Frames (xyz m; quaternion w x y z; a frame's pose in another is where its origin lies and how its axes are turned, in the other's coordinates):
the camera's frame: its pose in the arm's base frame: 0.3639 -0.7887 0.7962 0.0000 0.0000 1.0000 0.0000
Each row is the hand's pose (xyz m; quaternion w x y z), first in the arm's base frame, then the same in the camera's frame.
Working: the arm's base frame: its pose in the camera's frame: 0.3639 0.7887 0.7962 0.0000 0.0000 1.0000 0.0000

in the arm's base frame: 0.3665 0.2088 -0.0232 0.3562 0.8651 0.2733 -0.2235
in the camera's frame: -0.0026 0.9975 0.8194 0.2733 0.2235 -0.3562 0.8651
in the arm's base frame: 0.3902 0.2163 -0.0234 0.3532 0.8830 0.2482 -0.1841
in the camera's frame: -0.0263 1.0050 0.8196 0.2482 0.1841 -0.3532 0.8830
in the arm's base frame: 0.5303 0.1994 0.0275 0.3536 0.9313 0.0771 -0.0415
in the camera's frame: -0.1664 0.9881 0.7687 0.0771 0.0415 -0.3536 0.9313
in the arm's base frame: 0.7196 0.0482 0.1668 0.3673 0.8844 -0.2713 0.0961
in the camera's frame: -0.3557 0.8369 0.6294 0.2713 0.0961 0.3673 -0.8844
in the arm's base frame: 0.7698 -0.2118 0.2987 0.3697 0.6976 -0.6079 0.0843
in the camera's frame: -0.4059 0.5769 0.4975 0.6079 0.0843 0.3697 -0.6976
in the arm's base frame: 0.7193 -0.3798 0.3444 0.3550 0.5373 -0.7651 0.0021
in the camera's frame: -0.3554 0.4089 0.4518 0.7651 0.0021 0.3550 -0.5373
